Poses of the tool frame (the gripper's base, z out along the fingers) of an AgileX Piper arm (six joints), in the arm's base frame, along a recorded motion.
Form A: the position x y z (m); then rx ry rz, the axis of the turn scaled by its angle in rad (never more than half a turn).
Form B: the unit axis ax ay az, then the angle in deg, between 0 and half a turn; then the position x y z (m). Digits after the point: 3 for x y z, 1 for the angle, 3 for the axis.
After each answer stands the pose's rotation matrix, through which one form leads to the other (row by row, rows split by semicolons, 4 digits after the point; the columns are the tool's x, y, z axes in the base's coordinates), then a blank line. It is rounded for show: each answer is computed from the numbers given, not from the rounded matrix.
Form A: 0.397 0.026 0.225 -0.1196 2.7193 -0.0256
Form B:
-0.044 0.999 -0.009 156.0 0.397 0.026 0.225
-0.9096 -0.0801 0.4077; -0.0878 0.9961 -0.0001; -0.4061 -0.0359 -0.9131

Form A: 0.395 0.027 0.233 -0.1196 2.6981 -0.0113
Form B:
-0.044 0.999 -0.004 154.7 0.395 0.027 0.233
-0.9007 -0.0825 0.4266; -0.0860 0.9962 0.0109; -0.4259 -0.0269 -0.9044

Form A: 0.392 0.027 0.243 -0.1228 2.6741 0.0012
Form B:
-0.046 0.999 0.000 153.4 0.392 0.027 0.243
-0.8900 -0.0870 0.4476; -0.0866 0.9960 0.0214; -0.4477 -0.0197 -0.8940

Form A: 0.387 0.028 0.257 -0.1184 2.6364 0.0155
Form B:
-0.045 0.999 0.006 151.2 0.387 0.028 0.257
-0.8726 -0.0869 0.4806; -0.0813 0.9962 0.0326; -0.4816 -0.0106 -0.8763

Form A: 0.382 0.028 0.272 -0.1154 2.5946 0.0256
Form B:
-0.044 0.999 0.010 148.8 0.382 0.028 0.272
-0.8518 -0.0875 0.5165; -0.0773 0.9962 0.0413; -0.5181 -0.0047 -0.8553

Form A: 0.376 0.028 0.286 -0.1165 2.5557 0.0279
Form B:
-0.046 0.999 0.011 146.6 0.376 0.028 0.286
-0.8310 -0.0895 0.5491; -0.0774 0.9960 0.0451; -0.5509 -0.0051 -0.8345

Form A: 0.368 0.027 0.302 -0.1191 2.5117 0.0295
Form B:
-0.047 0.999 0.012 144.1 0.368 0.027 0.302
-0.8058 -0.0925 0.5849; -0.0787 0.9957 0.0490; -0.5869 -0.0066 -0.8096

